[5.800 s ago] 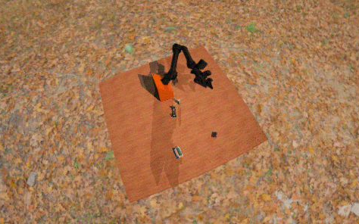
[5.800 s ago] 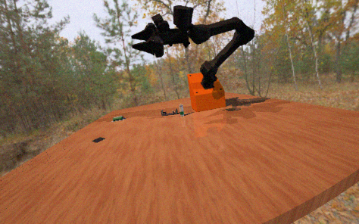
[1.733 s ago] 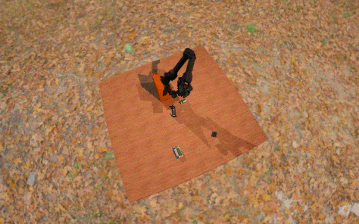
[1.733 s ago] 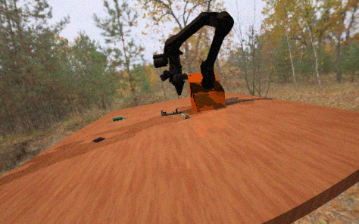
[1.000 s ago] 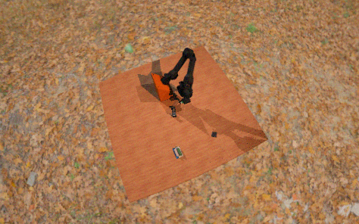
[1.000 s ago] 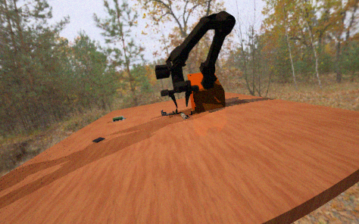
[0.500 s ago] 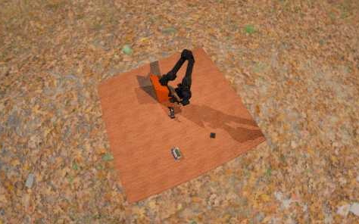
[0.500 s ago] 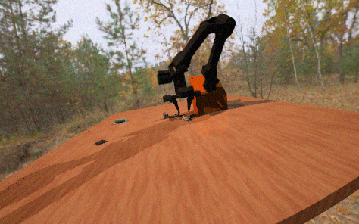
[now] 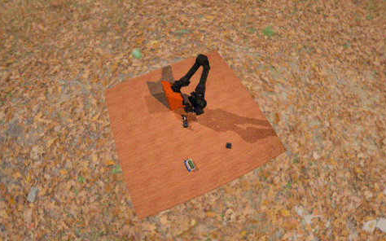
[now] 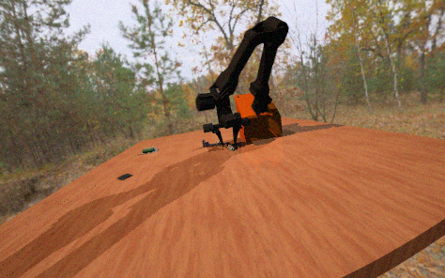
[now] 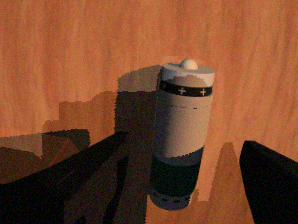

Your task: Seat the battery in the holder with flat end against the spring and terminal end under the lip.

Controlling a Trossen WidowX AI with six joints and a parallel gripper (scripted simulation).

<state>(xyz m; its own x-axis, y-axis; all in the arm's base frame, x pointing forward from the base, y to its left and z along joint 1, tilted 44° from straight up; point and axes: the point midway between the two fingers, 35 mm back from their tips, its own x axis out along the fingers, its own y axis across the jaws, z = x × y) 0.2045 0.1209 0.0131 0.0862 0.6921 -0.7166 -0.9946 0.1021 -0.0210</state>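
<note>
Right now my gripper tip is 1 cm above the battery. Also, from my gripper tip: black remote battery door (40 cm ahead, 8 cm to the left, 2 cm below); white blister card (40 cm ahead, 26 cm to the right, 1 cm below).
</note>
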